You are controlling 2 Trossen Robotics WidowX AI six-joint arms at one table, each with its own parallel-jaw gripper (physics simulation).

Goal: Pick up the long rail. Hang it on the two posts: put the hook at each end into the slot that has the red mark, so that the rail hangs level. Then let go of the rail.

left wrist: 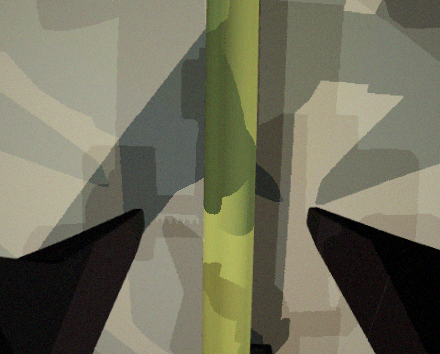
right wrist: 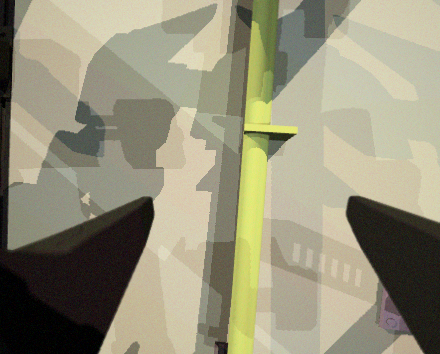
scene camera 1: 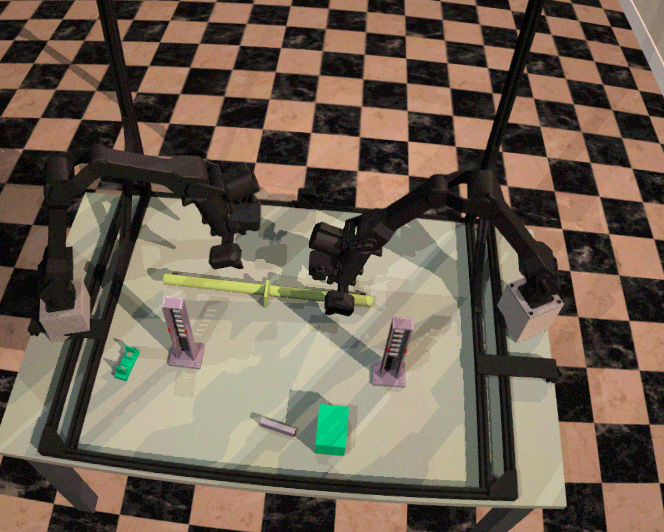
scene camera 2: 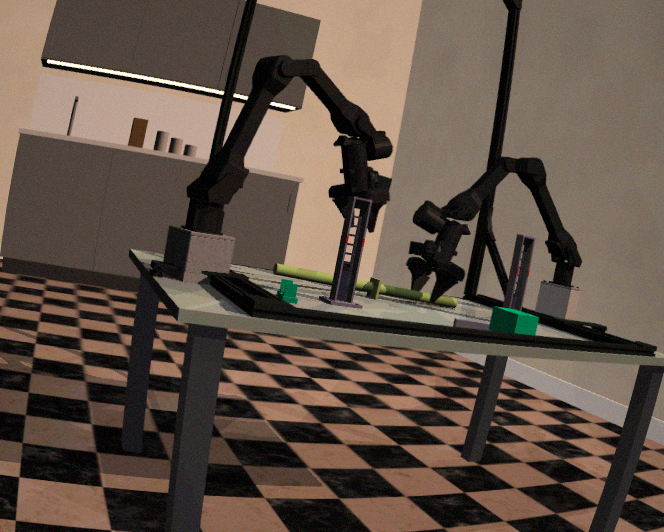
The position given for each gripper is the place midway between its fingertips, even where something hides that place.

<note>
The left gripper point(scene camera 2: 421, 299) is open, holding nothing. Also in view: a yellow-green rail point(scene camera 1: 267, 290). The right gripper point(scene camera 1: 242, 251) is open and holds nothing. The table carries a green block point(scene camera 1: 331, 435).
The yellow-green rail shows as well in the left wrist view point(left wrist: 231, 62), in the right wrist view point(right wrist: 257, 132) and in scene camera 2 point(scene camera 2: 373, 288). The green block shows as well in scene camera 2 point(scene camera 2: 507, 320). The left gripper shows as well in the left wrist view point(left wrist: 226, 216) and in scene camera 1 point(scene camera 1: 327, 298). The left wrist view misses the green block: it is out of frame. The right wrist view misses the green block: it is out of frame.
</note>
